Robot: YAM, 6 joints.
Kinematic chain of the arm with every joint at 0, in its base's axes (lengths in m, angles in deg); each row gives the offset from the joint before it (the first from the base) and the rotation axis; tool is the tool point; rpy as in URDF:
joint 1: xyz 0 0 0.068 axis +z
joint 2: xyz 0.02 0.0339 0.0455 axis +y
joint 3: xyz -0.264 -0.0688 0 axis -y
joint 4: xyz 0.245 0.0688 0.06 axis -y
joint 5: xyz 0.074 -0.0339 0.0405 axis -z
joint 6: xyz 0.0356 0 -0.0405 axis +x
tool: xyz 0 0 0 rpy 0 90 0
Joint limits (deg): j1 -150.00..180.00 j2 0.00..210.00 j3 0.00..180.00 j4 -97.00..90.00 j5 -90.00..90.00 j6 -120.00..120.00
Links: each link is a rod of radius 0.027 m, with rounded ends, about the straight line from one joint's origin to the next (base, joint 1, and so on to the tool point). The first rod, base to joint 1, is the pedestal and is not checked.
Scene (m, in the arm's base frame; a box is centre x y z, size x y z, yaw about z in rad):
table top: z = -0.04
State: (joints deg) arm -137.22 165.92 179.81 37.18 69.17 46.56
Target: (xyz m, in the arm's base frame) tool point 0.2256 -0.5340 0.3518
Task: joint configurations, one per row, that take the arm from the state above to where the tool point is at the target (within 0.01 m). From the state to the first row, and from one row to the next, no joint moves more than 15 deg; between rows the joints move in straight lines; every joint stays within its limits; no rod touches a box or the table.
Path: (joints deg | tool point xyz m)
1: -122.63 165.11 178.11 35.19 66.08 46.56 | -0.3290 -0.4535 0.3608
2: -108.04 164.30 176.42 33.20 62.98 46.56 | -0.2050 -0.5269 0.3592
3: -93.44 163.50 174.72 31.21 59.89 46.56 | -0.0649 -0.5667 0.3570
4: -78.85 162.69 173.03 29.21 56.79 46.56 | 0.0819 -0.5693 0.3546
5: -64.26 161.88 171.33 27.22 53.70 46.56 | 0.2256 -0.5340 0.3518

